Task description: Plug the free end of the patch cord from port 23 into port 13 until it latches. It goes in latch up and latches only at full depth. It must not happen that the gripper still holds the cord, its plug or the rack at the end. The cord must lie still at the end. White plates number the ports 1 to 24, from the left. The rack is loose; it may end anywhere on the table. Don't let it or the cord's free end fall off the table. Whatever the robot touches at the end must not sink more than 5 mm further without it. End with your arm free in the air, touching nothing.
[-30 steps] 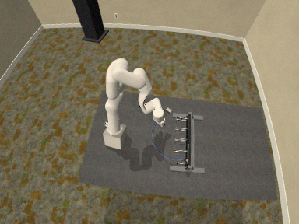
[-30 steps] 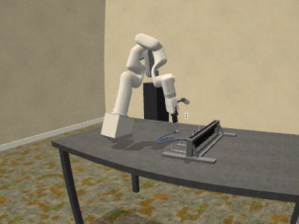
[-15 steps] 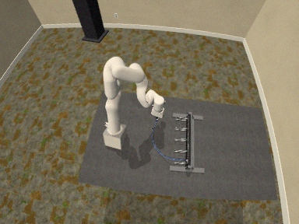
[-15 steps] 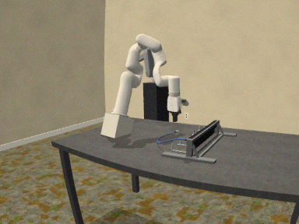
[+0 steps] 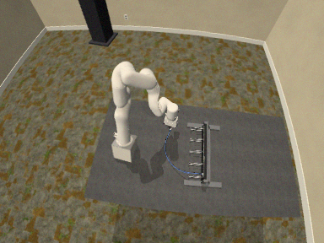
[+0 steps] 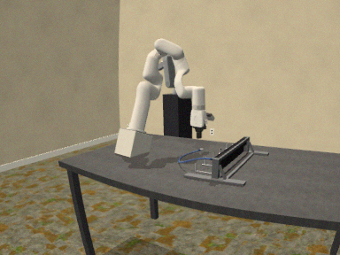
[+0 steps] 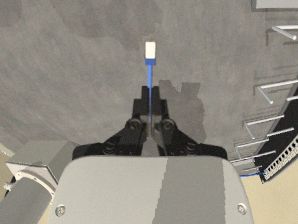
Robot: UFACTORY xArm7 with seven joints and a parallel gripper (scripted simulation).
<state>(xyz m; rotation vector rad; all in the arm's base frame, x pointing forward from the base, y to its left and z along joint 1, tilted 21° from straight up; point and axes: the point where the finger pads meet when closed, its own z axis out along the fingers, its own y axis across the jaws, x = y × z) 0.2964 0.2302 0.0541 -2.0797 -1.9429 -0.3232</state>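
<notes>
Now: hand 90 mm above the plug and 20 mm to the right of it.
</notes>
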